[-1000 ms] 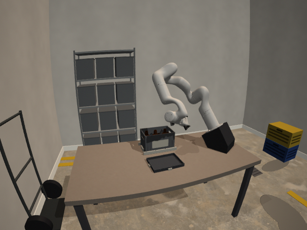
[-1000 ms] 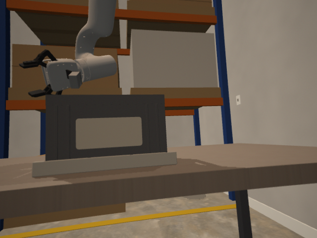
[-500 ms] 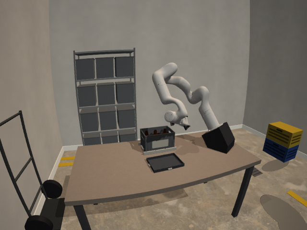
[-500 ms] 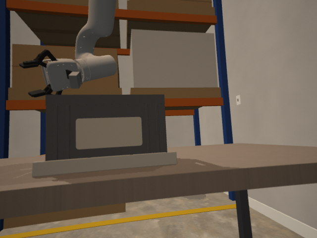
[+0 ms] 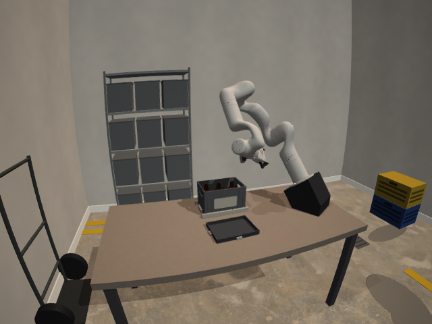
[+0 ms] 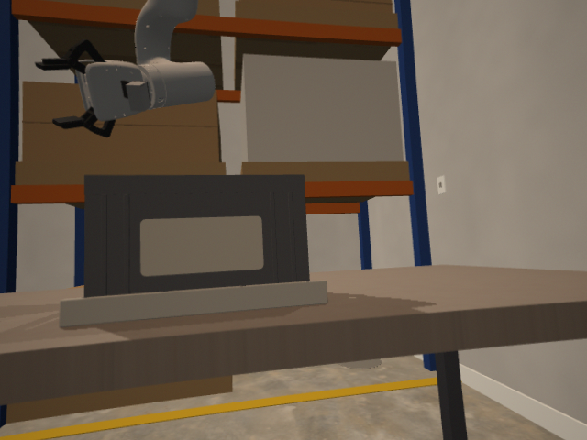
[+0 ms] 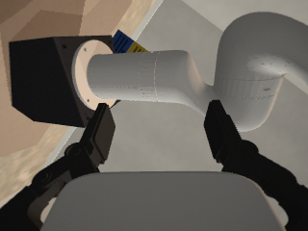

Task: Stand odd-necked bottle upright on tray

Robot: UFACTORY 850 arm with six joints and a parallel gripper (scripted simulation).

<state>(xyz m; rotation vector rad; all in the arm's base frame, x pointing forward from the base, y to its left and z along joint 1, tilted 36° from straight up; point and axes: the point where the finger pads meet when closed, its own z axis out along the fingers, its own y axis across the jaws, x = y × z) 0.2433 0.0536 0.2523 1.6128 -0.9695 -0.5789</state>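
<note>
Right now my hand is 27 cm above the dark grey crate, 22 cm short of it and 16 cm to the left of it. Round my hand: black tray (35 cm below, 31 cm ahead, 11 cm to the left); bottle (27 cm below, 17 cm to the right, 12 cm ahead).
</note>
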